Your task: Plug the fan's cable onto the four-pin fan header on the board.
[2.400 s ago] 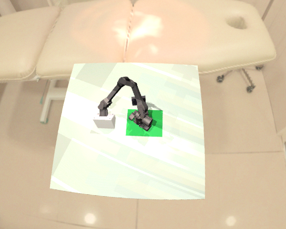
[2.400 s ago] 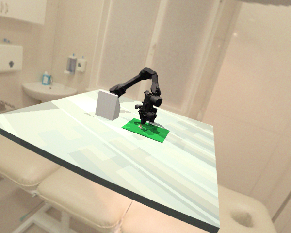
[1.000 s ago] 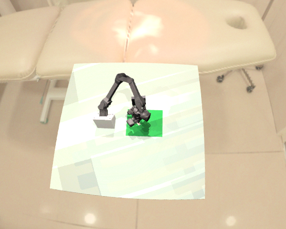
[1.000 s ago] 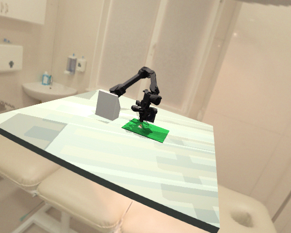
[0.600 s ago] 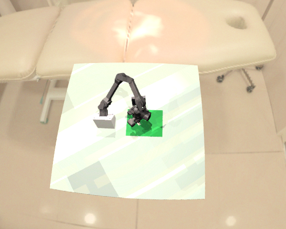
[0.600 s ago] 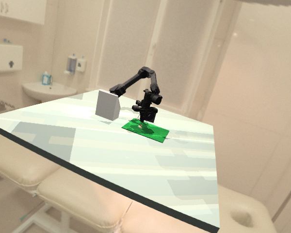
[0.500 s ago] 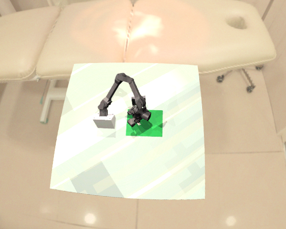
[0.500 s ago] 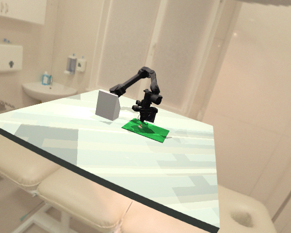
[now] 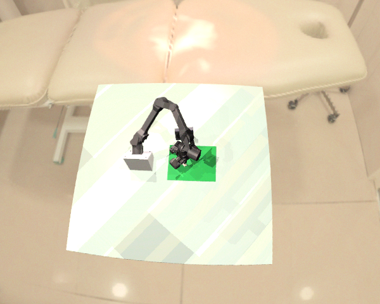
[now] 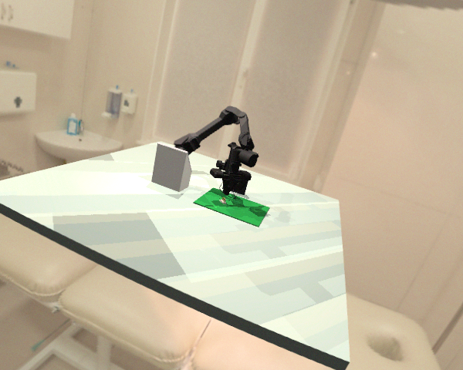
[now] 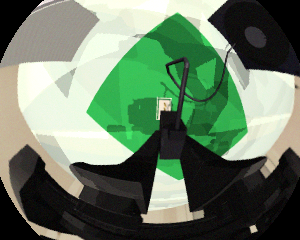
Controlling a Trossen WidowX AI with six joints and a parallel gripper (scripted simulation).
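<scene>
The pale four-pin header is 10 mm behind my gripper tip, 10 mm to the left of it and 60 mm below it. Round my gripper tip: dark fan plug 10 mm above; green board 40 mm ahead, 10 mm to the left, 70 mm below; black fan 190 mm to the left.
</scene>
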